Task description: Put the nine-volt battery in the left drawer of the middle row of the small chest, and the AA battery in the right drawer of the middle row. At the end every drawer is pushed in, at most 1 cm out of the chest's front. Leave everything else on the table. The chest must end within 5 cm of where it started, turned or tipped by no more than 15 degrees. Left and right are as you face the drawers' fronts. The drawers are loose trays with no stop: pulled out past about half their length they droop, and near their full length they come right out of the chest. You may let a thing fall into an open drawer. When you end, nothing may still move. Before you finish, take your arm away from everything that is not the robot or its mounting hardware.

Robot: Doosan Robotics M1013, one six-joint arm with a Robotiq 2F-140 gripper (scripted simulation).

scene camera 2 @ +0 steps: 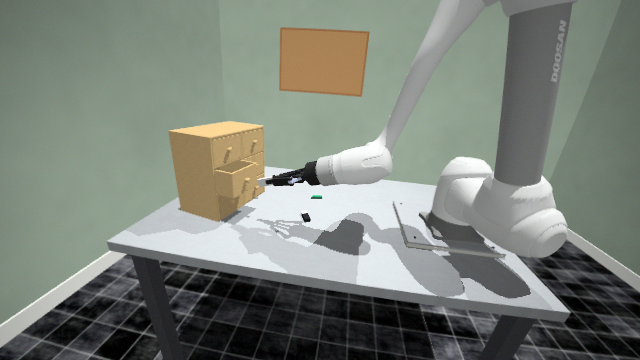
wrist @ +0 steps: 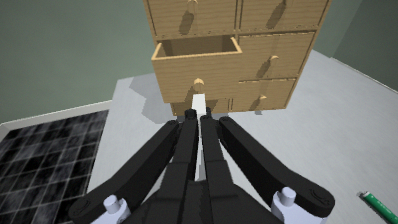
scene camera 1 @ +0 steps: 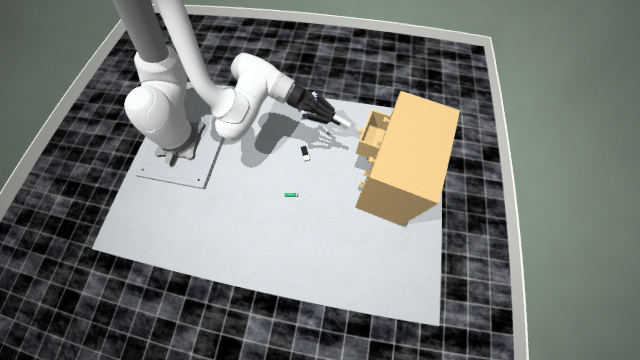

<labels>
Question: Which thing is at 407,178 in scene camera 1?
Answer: A wooden chest.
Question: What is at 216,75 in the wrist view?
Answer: A drawer.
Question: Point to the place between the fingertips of the gripper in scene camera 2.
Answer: At 259,182
</labels>
